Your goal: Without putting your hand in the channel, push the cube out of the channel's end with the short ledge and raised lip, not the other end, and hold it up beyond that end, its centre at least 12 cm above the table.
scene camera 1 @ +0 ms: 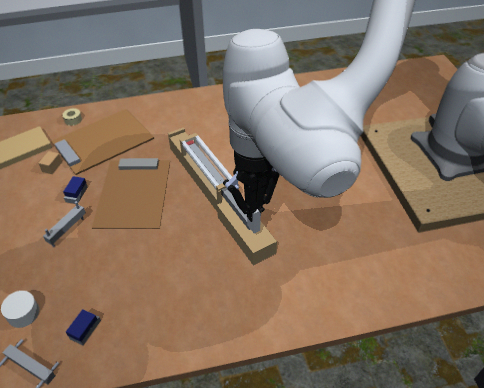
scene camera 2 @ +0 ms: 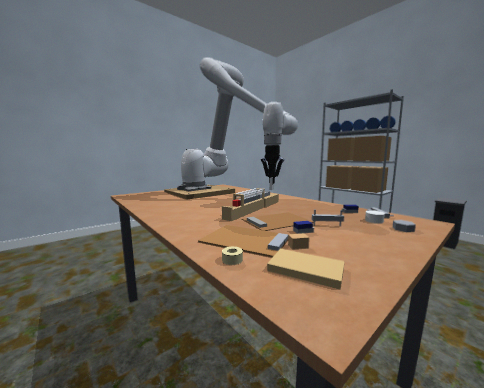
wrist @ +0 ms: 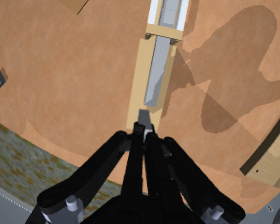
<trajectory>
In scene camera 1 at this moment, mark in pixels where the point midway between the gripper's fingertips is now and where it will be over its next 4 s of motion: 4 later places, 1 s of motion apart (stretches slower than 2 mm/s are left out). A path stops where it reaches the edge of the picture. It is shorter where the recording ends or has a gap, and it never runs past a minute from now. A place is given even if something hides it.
The gripper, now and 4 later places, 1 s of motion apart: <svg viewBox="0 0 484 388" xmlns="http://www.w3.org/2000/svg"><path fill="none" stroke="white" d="M253 227L251 230L246 218L240 196L179 120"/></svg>
</trajectory>
